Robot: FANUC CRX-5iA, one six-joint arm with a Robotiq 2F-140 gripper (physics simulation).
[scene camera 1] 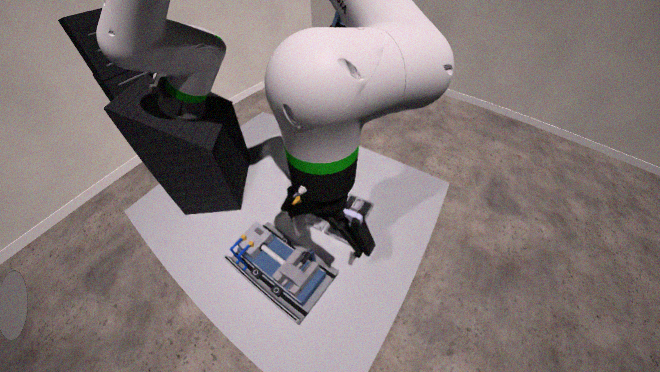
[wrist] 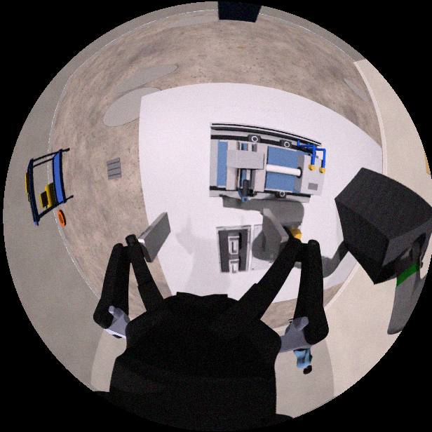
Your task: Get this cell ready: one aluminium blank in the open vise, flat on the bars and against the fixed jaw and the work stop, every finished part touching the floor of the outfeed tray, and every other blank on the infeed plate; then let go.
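Frame: origin at the arm's base, x ahead, y left, z up, level; metres.
Seen in the pictures: gripper, fingertip midpoint: (scene camera 1: 326, 244); arm's base, origin of the base link: (scene camera 1: 182, 106).
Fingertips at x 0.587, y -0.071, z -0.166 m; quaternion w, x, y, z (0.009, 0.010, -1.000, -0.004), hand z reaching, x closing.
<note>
Pixels of each thing's top centre, then the offset from my fingertips to it. "pt": a spot on its surface instead. Level surfaces: height alone.
- vise, surface spot: (scene camera 1: 295, 275) pt 0.039 m back, 0.080 m right, 0.074 m down
- yellow-orange block, middle of its top: (scene camera 1: 295, 198) 0.241 m back, 0.163 m left, 0.166 m down
- white table, its level: 0.210 m down
The vise (scene camera 1: 295, 275) (wrist: 250, 158) has grey jaws, blue faces and a white rod; I cannot tell whether a blank lies in it. In the wrist view the dark outfeed tray (wrist: 224, 252) holds two light slotted parts, one (wrist: 233, 245) nearer the vise and one (wrist: 233, 266) farther from it. The light infeed plate (wrist: 256, 250) is beside the tray, partly hidden by the right finger and shadow. A yellow-orange block (scene camera 1: 296, 200) (wrist: 296, 233) shows behind that finger. My gripper (wrist: 214, 220) is open and empty, its fingers spread above the tray and plate area.
Blue bent pipes with yellow tips (scene camera 1: 241, 247) (wrist: 314, 156) stand at one end of the vise. A dark pedestal (scene camera 1: 175, 150) (wrist: 380, 220) carrying a second white arm (scene camera 1: 135, 30) stands beside the white table (scene camera 1: 200, 280) (wrist: 170, 135). A blue cart (wrist: 59, 176) is far left in the wrist view.
</note>
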